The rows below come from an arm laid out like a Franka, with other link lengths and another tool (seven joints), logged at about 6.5 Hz.
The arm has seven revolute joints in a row. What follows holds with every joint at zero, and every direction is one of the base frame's. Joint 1 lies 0.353 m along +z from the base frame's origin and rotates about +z. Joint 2 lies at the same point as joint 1 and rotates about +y. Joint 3 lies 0.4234 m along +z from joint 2 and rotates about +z. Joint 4 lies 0.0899 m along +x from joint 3 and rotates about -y. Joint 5 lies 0.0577 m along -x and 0.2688 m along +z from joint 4 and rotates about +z. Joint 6 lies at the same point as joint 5 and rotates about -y. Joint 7 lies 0.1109 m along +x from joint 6 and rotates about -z. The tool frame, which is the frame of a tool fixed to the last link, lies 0.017 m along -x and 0.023 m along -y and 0.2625 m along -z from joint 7; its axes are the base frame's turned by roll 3.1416, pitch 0.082 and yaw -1.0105 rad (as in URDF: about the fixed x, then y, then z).
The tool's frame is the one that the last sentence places.
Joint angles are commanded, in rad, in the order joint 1, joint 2, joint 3, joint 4, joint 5, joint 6, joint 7. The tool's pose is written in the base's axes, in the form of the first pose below.
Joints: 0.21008, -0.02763, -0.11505, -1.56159, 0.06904, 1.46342, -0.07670
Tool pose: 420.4, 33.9, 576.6, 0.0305, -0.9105, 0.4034, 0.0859
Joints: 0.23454, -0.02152, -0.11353, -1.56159, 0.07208, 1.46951, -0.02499
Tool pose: 420.9, 46.8, 574.6, 0.0301, -0.9051, 0.4153, 0.0867
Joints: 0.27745, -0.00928, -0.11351, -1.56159, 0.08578, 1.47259, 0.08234
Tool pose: 418.6, 70.8, 570.0, 0.0299, -0.8905, 0.4440, 0.0943
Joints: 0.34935, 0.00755, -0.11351, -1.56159, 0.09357, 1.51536, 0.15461
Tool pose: 424.8, 107.3, 566.2, 0.0364, -0.8905, 0.4452, 0.0869
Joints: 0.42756, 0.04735, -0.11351, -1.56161, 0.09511, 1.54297, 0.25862
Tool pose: 426.9, 147.6, 550.9, 0.0270, -0.8836, 0.4584, 0.0913
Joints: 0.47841, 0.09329, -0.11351, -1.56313, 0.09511, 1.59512, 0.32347
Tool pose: 437.9, 178.5, 533.1, 0.0243, -0.8797, 0.4668, 0.0878
